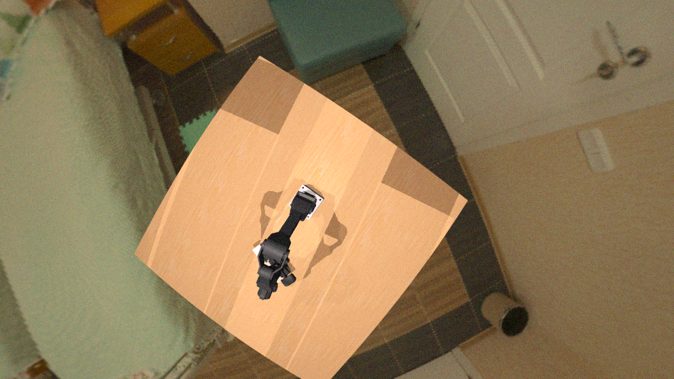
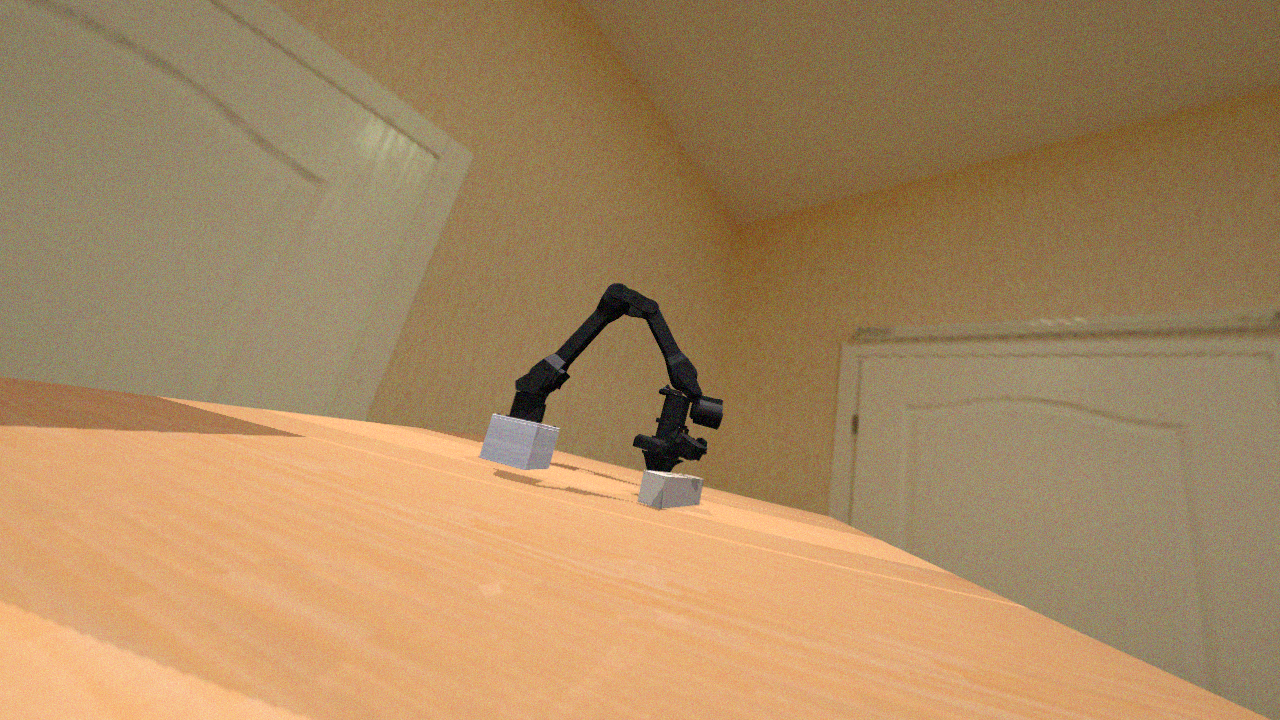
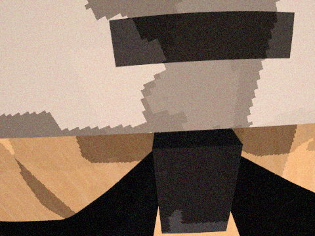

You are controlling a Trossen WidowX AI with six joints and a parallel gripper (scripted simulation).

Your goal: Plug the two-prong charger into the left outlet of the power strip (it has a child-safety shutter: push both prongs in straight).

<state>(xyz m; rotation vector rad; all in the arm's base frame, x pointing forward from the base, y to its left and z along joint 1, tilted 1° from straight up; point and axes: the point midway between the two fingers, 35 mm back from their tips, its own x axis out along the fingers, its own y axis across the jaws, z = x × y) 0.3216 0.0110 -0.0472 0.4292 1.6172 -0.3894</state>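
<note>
The black two-prong charger is 1 cm to the right of my gripper tip, 1 cm ahead of it and 1 cm above it.
</note>
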